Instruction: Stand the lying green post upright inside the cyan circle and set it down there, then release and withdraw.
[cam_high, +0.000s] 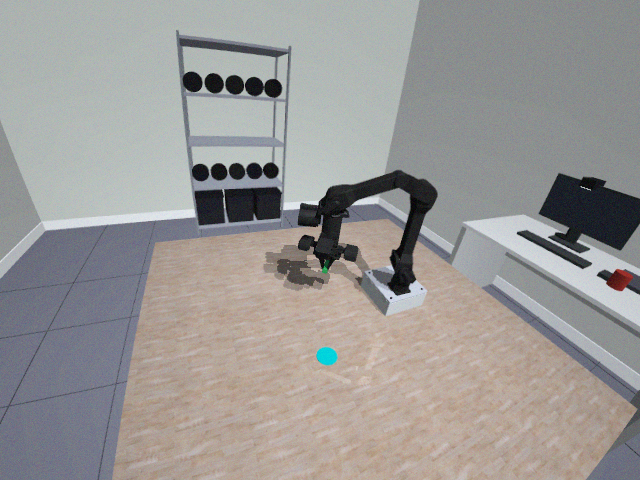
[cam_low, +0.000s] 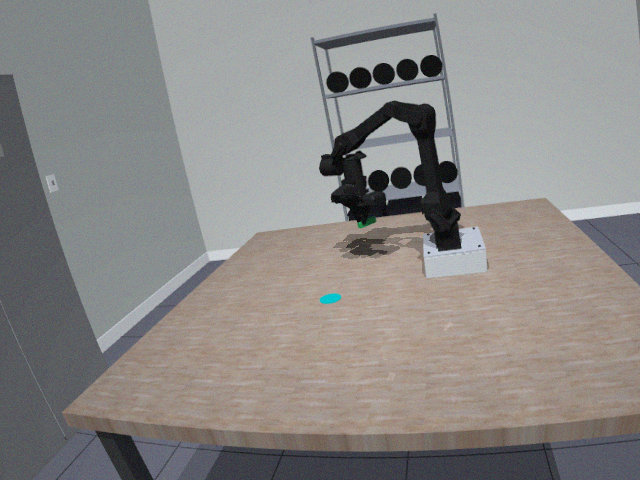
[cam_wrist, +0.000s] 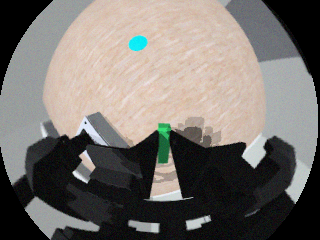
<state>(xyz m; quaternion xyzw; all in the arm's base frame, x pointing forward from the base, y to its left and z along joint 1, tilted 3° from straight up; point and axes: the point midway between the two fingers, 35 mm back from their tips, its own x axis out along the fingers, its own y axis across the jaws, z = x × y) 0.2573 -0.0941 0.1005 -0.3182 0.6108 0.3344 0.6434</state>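
The cyan circle lies 7 cm ahead of my gripper tip, 23 cm to the left of it and 13 cm below it. From my gripper tip the other things lie so: green post: 1 cm behind, 2 cm to the right.
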